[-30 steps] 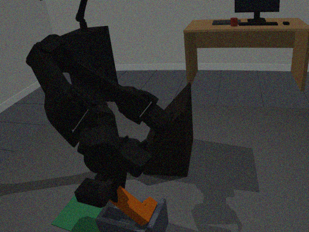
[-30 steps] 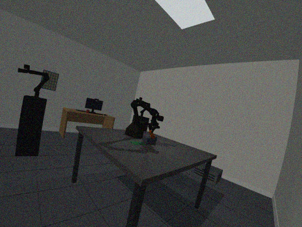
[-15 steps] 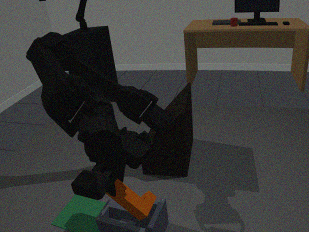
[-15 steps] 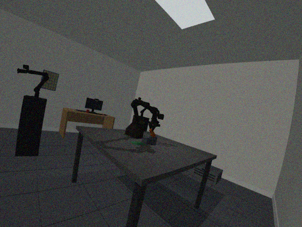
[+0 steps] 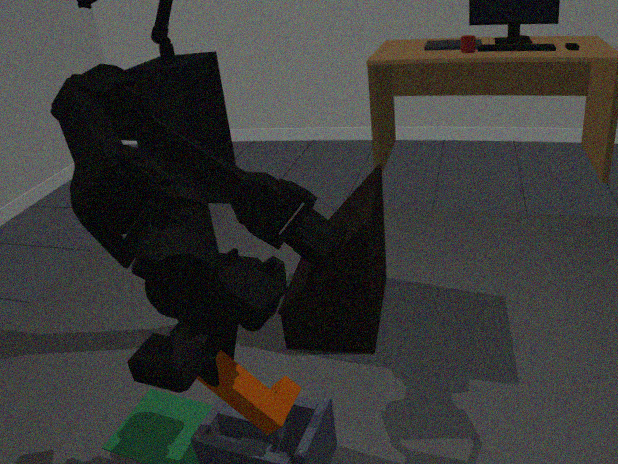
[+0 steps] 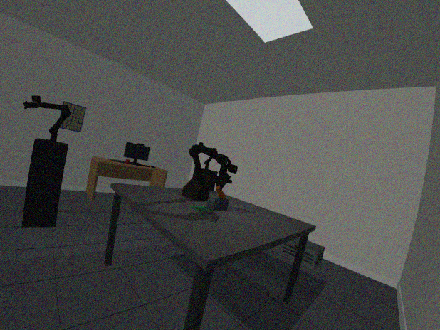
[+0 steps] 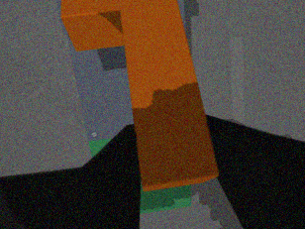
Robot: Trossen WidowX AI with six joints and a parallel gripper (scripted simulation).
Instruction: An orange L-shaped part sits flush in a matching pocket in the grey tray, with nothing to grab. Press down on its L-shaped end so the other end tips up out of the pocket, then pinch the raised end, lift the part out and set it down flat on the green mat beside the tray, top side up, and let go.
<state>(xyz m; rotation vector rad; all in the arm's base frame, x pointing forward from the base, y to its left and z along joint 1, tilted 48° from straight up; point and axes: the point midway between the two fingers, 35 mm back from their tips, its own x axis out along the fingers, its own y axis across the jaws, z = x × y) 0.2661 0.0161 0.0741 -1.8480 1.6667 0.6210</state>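
Now: gripper tip 170 mm above the green mat, 130 mm to the left of it and 20 mm past it. From my gripper tip the other things lie so: orange L-shaped part 30 mm to the left, 30 mm below, 10 mm behind.
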